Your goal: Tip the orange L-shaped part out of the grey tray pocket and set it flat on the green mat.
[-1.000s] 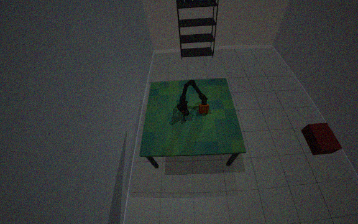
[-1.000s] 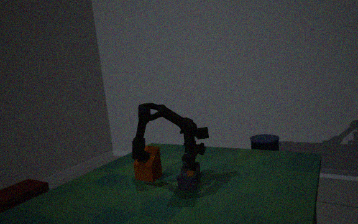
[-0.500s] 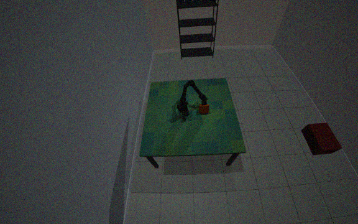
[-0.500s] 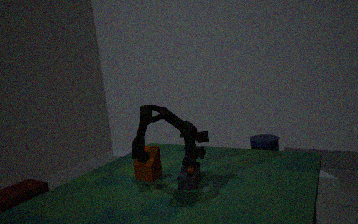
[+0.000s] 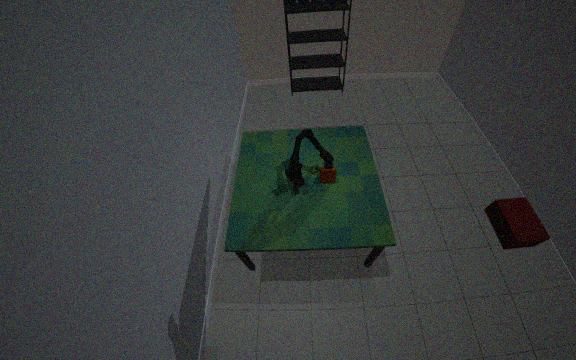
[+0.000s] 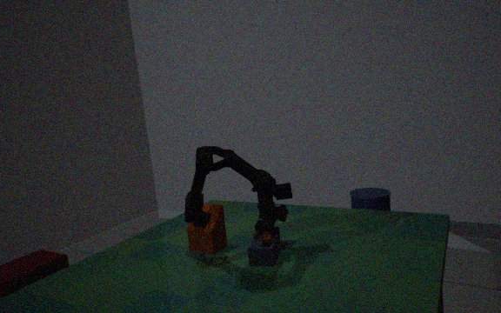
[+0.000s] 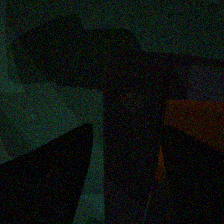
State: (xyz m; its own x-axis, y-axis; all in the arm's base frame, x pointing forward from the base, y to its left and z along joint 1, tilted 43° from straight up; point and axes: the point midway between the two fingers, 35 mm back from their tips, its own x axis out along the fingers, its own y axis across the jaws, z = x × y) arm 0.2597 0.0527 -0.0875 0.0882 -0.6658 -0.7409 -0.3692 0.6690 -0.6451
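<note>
My gripper tip is now 4 cm to the left of the orange L-shaped part and 1 cm short of it.
</note>
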